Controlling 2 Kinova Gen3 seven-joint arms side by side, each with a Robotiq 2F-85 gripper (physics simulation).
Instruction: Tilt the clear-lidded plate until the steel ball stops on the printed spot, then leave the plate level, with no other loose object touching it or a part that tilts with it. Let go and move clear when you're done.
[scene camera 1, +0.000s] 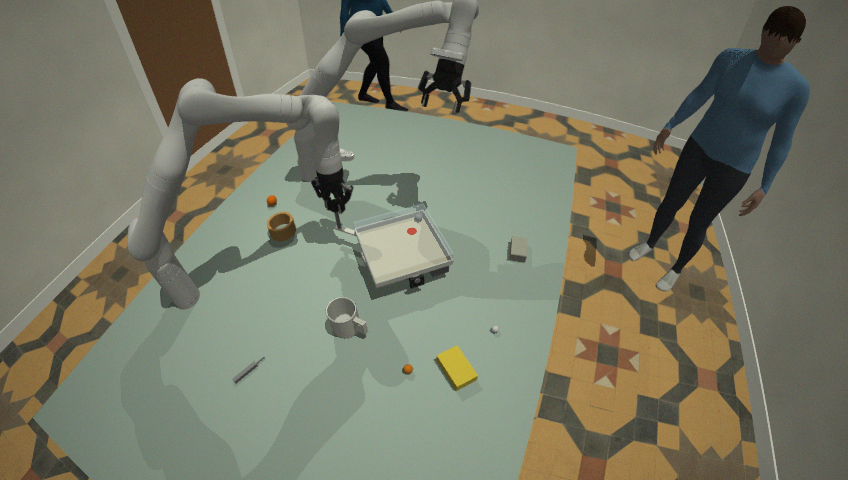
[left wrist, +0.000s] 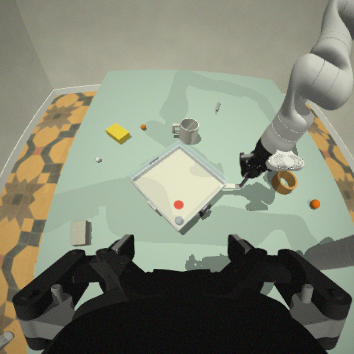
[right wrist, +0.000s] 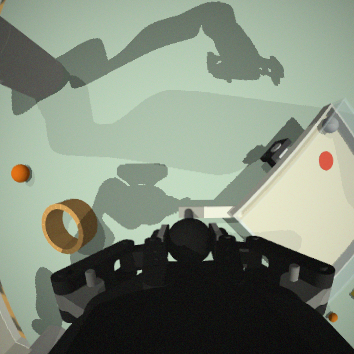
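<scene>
The clear-lidded plate (scene camera 1: 395, 258) (left wrist: 172, 175) (right wrist: 295, 210) has a cream floor and a red printed spot (scene camera 1: 411, 230) (left wrist: 178, 204) (right wrist: 326, 160). The steel ball (scene camera 1: 418, 217) (left wrist: 179, 220) (right wrist: 329, 125) lies off the spot, in the plate's far corner in the scene view. The plate's exact tilt is hard to judge. A white arm (scene camera 1: 347, 231) (left wrist: 231, 186) (right wrist: 218, 212) sticks out from one corner and carries a thin post with a black ball knob (right wrist: 190, 242). My right gripper (scene camera 1: 336, 208) (right wrist: 188, 232) is shut on that knob. My left gripper (scene camera 1: 440, 108) (left wrist: 180, 245) is open and empty, high beyond the plate.
A mug (scene camera 1: 343, 318) (left wrist: 189, 131), wooden ring (scene camera 1: 273, 230) (right wrist: 51, 226), grey block (scene camera 1: 518, 248) (left wrist: 80, 233), yellow block (scene camera 1: 457, 367), two orange balls (scene camera 1: 271, 200) (scene camera 1: 407, 368), a small white ball (scene camera 1: 494, 329) and a grey tool (scene camera 1: 246, 371) lie around the plate. People stand beyond the mat.
</scene>
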